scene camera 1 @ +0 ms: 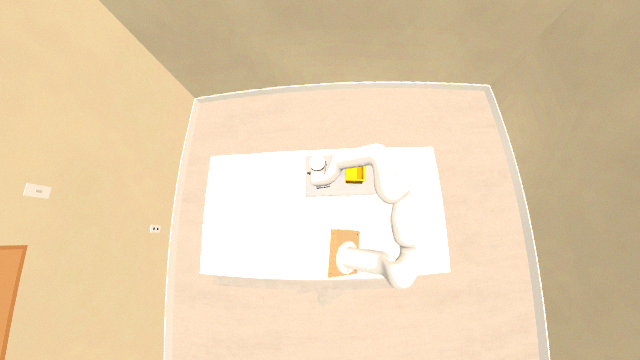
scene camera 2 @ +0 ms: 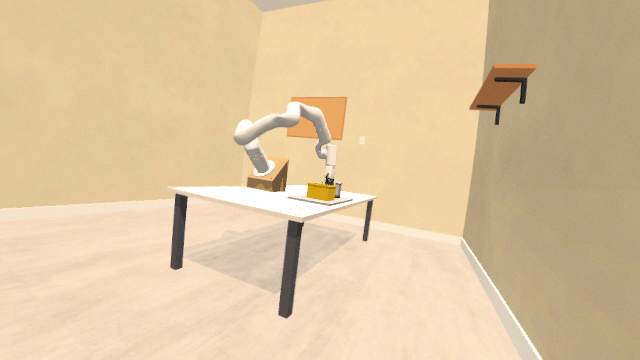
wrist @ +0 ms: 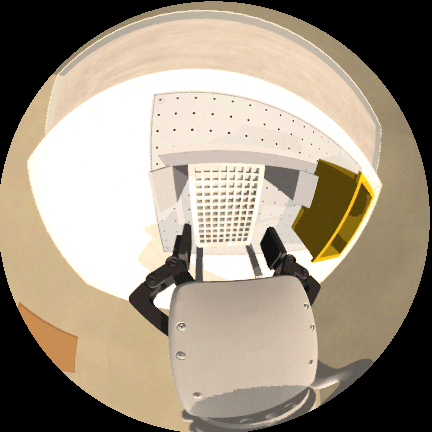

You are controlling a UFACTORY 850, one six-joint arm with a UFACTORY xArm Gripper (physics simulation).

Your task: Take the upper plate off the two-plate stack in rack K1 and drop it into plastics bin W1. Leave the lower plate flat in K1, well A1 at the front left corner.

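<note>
A white plate [wrist: 227, 204] with a grid of square wells lies between the grey walls of rack K1 [wrist: 220, 156] in the wrist view. Seen from above, its two layers cannot be told apart. The yellow bin W1 [scene camera 1: 354, 174] [scene camera 2: 321, 192] [wrist: 325, 205] stands to the right of the rack in the wrist view. My gripper [wrist: 229, 234] [scene camera 2: 329, 181] is open and empty, pointing down. In the wrist view, its black fingers appear on either side of the plate's near end, with a gap on each side. Their height against the plate is hard to tell. The arm hides much of the rack in scene camera 1.
The rack and bin stand on a grey perforated board [scene camera 1: 345, 190] [wrist: 205, 107] on the white table [scene camera 1: 260, 215] [scene camera 2: 240, 197]. Dark strips [wrist: 199, 262] [wrist: 254, 262] extend from the plate's near end. An orange-brown base block [scene camera 1: 345, 237] [scene camera 2: 262, 184] carries the arm.
</note>
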